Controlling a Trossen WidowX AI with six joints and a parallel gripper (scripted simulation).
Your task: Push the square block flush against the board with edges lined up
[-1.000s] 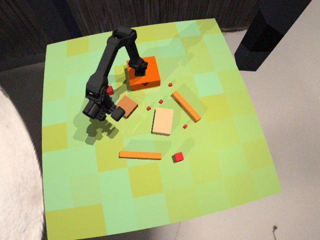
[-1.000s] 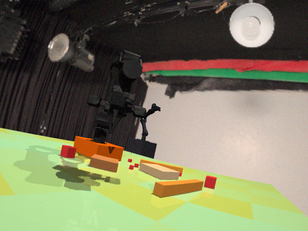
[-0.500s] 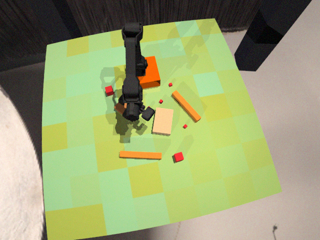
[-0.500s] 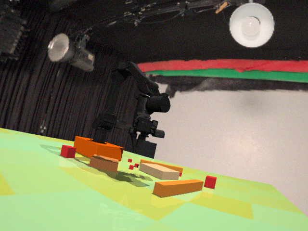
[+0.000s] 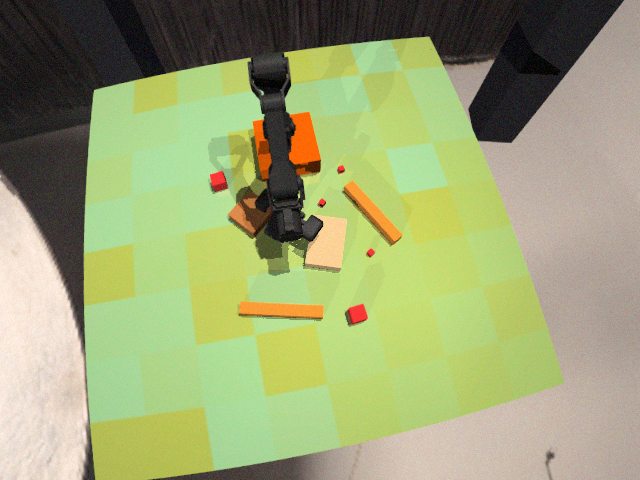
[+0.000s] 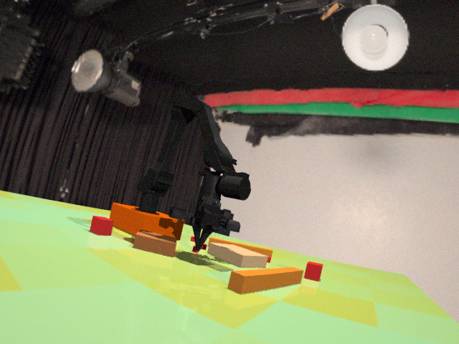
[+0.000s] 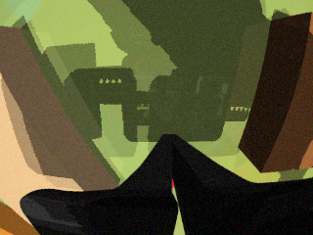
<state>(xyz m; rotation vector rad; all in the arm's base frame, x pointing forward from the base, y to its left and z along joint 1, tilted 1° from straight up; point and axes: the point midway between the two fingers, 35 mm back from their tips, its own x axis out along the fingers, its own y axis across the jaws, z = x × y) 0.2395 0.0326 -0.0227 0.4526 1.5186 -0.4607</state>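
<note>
My gripper tip is now 10 cm to the right of the pale flat board, 5 cm short of it and 1 cm below it. From my gripper tip the other things lie so: brown square block 11 cm to the right, 4 cm behind, 1 cm above.
</note>
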